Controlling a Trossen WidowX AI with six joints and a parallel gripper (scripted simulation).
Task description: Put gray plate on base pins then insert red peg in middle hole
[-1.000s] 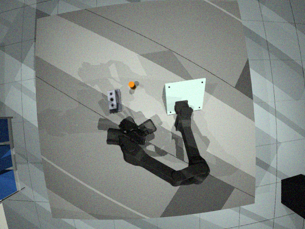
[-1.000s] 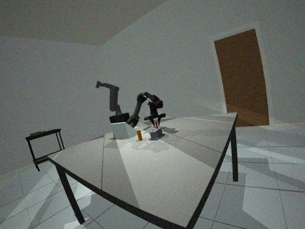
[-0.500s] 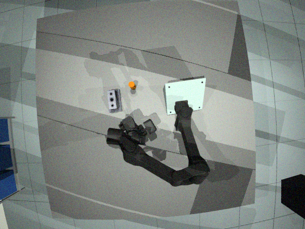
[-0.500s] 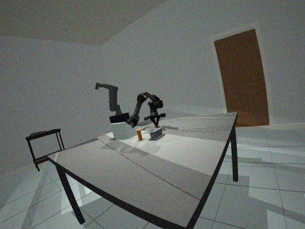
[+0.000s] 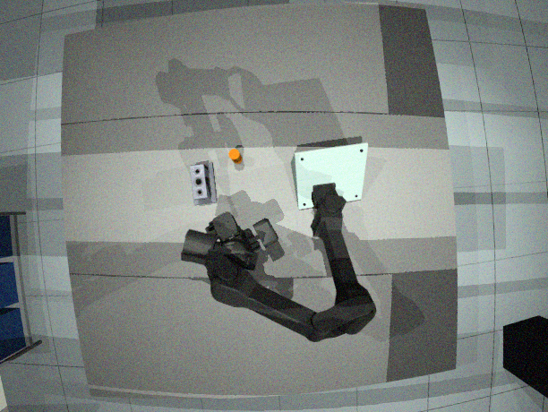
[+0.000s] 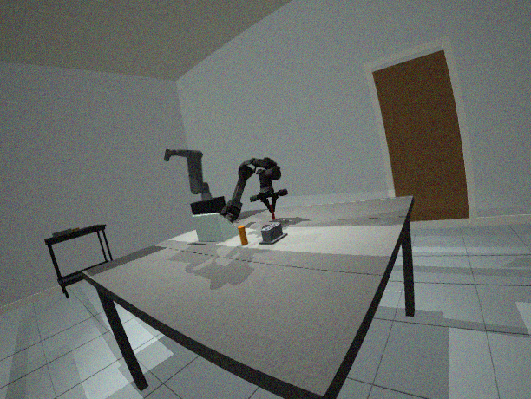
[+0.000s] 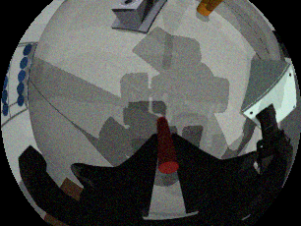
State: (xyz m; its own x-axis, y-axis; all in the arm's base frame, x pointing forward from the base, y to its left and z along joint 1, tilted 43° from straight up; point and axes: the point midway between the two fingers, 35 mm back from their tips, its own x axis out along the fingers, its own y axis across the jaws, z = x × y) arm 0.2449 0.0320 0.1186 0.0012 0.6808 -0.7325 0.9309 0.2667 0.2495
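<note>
Now: gripper tip 10 cm short of the gray plate, 18 cm to the left of it and 4 cm above it. From my gripper tip the other things lie so: base: 10 cm ahead, 18 cm to the right, 7 cm below; then red peg: right at my gripper tip; then orange cylinder: 1 cm behind, 24 cm to the right, 4 cm below.
</note>
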